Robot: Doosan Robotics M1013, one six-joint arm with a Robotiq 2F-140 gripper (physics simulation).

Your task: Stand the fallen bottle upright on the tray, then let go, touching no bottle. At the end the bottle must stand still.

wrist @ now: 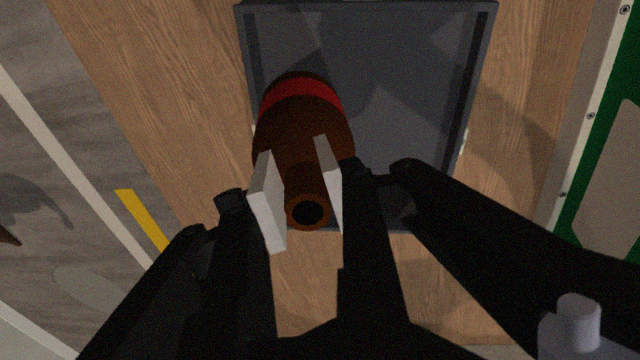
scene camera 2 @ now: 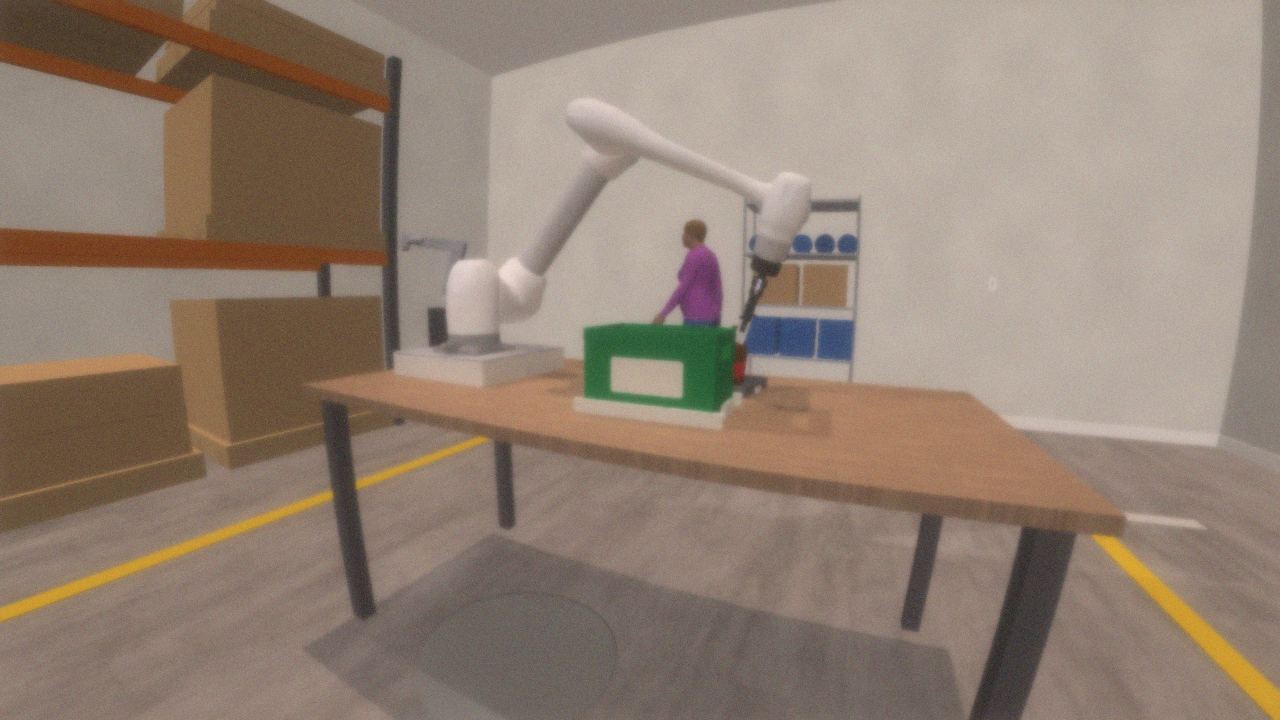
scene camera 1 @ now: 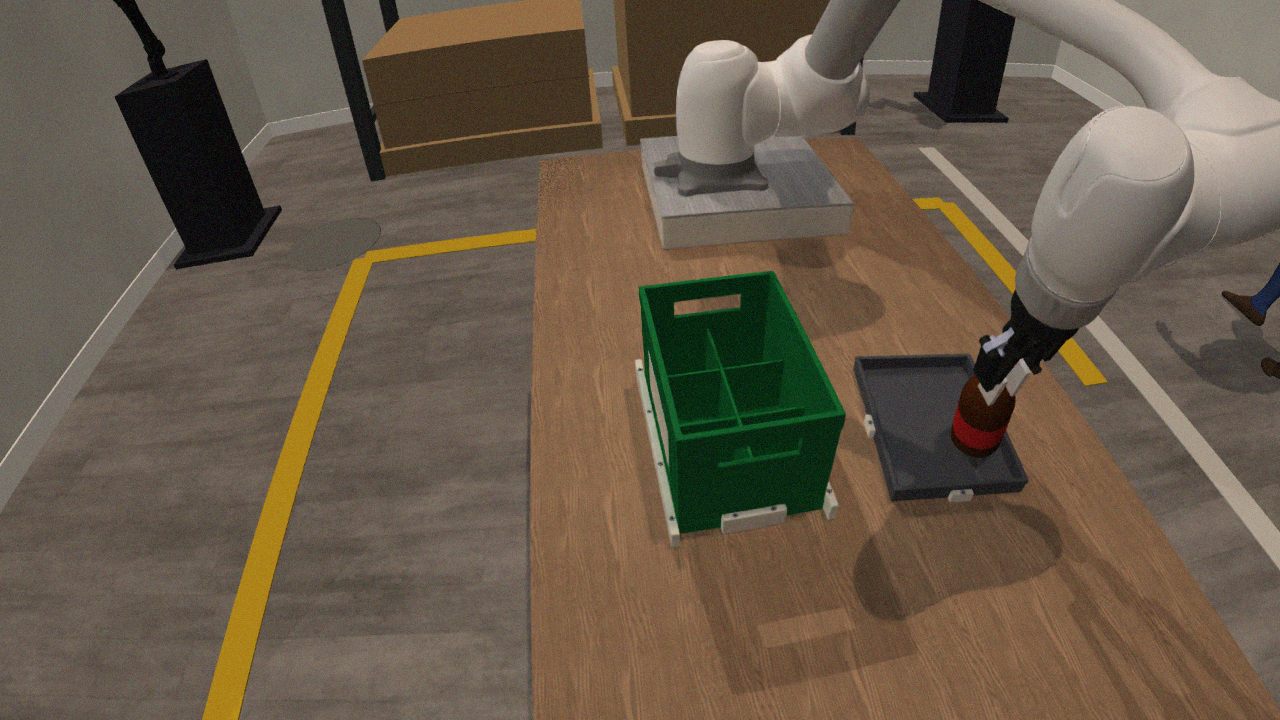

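Where they show: gripper, fingertip midpoint: (wrist: 299, 165) (scene camera 2: 738, 340) (scene camera 1: 996, 390); arm's base, link origin: (scene camera 2: 474, 351) (scene camera 1: 716, 173).
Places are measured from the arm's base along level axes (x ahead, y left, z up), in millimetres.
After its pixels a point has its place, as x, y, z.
Observation:
The brown bottle (scene camera 1: 981, 420) @[755, 202, 20] (scene camera 2: 739, 365) @[748, 204, -11] (wrist: 302, 125) @[759, 217, 40] with a red label looks upright or nearly so, neck up, over the outer side of the dark grey tray (scene camera 1: 921, 447) @[716, 154, -66] (scene camera 2: 758, 383) @[806, 184, -51] (wrist: 410, 75) @[735, 139, -66]. Its base looks to be inside the tray rim; whether it rests flat on the tray floor I cannot tell. My gripper (scene camera 1: 1002, 383) @[739, 222, 54] (wrist: 299, 165) @[739, 222, 54] is shut on the bottle's neck, one pale pad on each side, and comes down at a slant from above. In scene camera 2 the crate hides part of the bottle and tray.
A green divided crate (scene camera 1: 716, 492) @[790, -153, 2] (scene camera 2: 657, 340) @[678, -203, 85] (wrist: 615, 90) @[722, -16, -33] stands beside the tray on the wooden table (scene camera 1: 599, 447) @[638, -284, -72] (scene camera 2: 895, 447) @[1114, -186, -72], with pale brackets around its base. No bottle shows in its visible compartments. A person (scene camera 2: 700, 282) in purple is behind the table.

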